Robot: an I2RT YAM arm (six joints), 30 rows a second.
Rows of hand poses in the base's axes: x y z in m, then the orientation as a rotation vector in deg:
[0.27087, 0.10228, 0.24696, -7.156, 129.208, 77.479]
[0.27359, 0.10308, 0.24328, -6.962, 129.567, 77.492]
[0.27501, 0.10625, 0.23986, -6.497, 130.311, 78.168]
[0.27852, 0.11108, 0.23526, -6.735, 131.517, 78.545]
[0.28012, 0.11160, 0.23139, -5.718, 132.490, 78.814]
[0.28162, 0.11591, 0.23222, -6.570, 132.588, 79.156]
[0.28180, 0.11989, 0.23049, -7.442, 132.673, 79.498]
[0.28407, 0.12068, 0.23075, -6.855, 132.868, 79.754]
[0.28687, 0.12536, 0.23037, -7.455, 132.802, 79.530]
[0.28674, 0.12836, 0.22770, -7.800, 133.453, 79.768]
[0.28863, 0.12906, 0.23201, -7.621, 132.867, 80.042]
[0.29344, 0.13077, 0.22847, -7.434, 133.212, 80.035]
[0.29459, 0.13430, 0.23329, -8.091, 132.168, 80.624]
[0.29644, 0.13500, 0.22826, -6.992, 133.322, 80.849]
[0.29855, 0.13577, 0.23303, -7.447, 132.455, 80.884]
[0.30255, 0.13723, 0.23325, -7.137, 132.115, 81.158]
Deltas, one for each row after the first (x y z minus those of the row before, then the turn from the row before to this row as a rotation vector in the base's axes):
[0.00272, 0.00080, -0.00368, -0.099, 0.351, 0.000]
[0.00142, 0.00317, -0.00342, 0.189, 1.002, 0.221]
[0.00351, 0.00483, -0.00460, -0.295, 1.011, 0.698]
[0.00160, 0.00052, -0.00387, -0.053, 1.203, -0.202]
[0.00150, 0.00431, 0.00083, 0.025, -0.071, 0.694]
[0.00018, 0.00398, -0.00173, 0.027, -0.083, 0.703]
[0.00227, 0.00079, 0.00026, 0.165, 0.448, -0.203]
[0.00280, 0.00468, -0.00038, -0.199, -0.339, 0.267]
[-0.00013, 0.00300, -0.00267, -0.174, 0.489, 0.525]
[0.00189, 0.00070, 0.00431, 0.420, -0.284, -0.207]
[0.00481, 0.00171, -0.00354, -0.112, 0.325, -0.002]
[0.00115, 0.00353, 0.00482, 0.657, -0.780, 0.280]
[0.00185, 0.00070, -0.00503, -0.162, 1.343, -0.204]
[0.00211, 0.00077, 0.00477, 0.296, -0.804, -0.002]
[0.00400, 0.00146, 0.00022, 0.343, -0.046, -0.204]

